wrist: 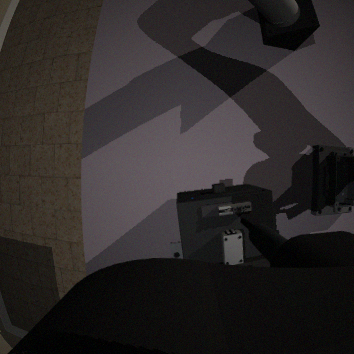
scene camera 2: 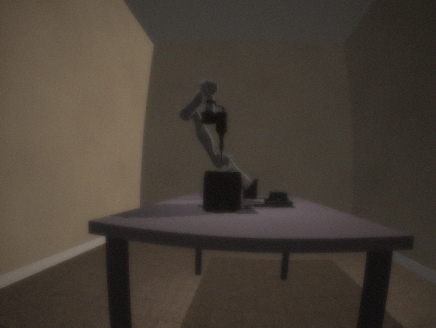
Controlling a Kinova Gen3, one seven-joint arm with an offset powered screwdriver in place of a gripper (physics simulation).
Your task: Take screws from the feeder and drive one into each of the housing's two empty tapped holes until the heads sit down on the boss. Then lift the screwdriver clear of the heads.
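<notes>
The screw feeder (scene camera 2: 222,192) (wrist: 200,227), a dark box, stands on the table. A bright strip with small screws (wrist: 242,208) shows on its top in the wrist view. My screwdriver (scene camera 2: 221,159) (wrist: 242,217) points down; its tip is a short way above the feeder's top in the scene view and appears beside the screw strip in the wrist view. The bit is too dark and small to tell whether a screw is on it. The housing (scene camera 2: 278,198) (wrist: 317,181) sits low on the table to the right of the feeder, cut off by the wrist view's edge. Its tapped holes cannot be made out.
The table (scene camera 2: 310,225) (wrist: 130,180) carries the arm's dark base (scene camera 2: 251,189) (wrist: 287,36) behind the feeder. A light plate with dark dots (wrist: 233,248) is on the feeder's near side. Arm shadows cross the table. Walls stand left and right.
</notes>
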